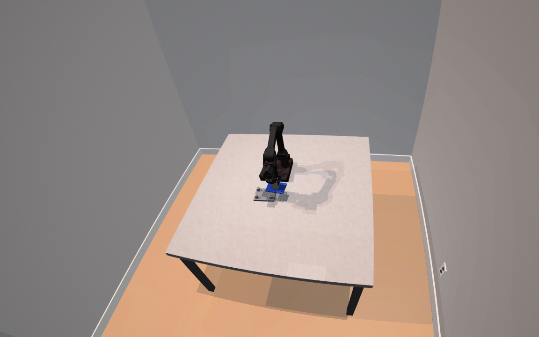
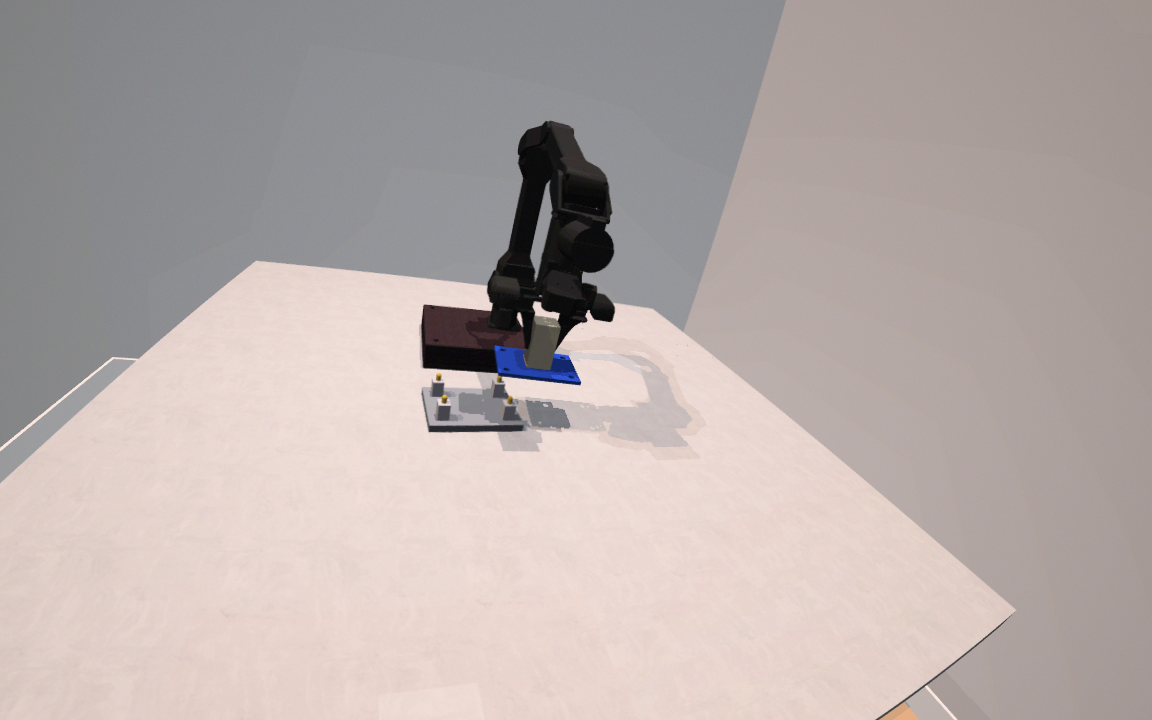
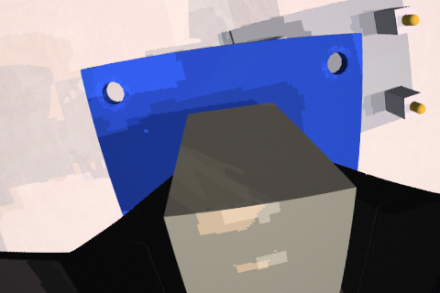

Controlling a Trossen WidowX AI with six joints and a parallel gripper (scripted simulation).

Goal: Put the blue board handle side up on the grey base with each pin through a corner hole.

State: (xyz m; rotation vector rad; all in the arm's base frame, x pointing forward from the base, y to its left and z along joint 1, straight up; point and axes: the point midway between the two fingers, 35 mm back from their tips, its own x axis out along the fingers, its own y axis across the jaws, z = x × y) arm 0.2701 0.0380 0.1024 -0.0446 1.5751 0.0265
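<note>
The grey base is 110 mm below my gripper tip, 90 mm to the right of it and 10 mm ahead of it. Round my gripper tip: blue board (10 mm below).
</note>
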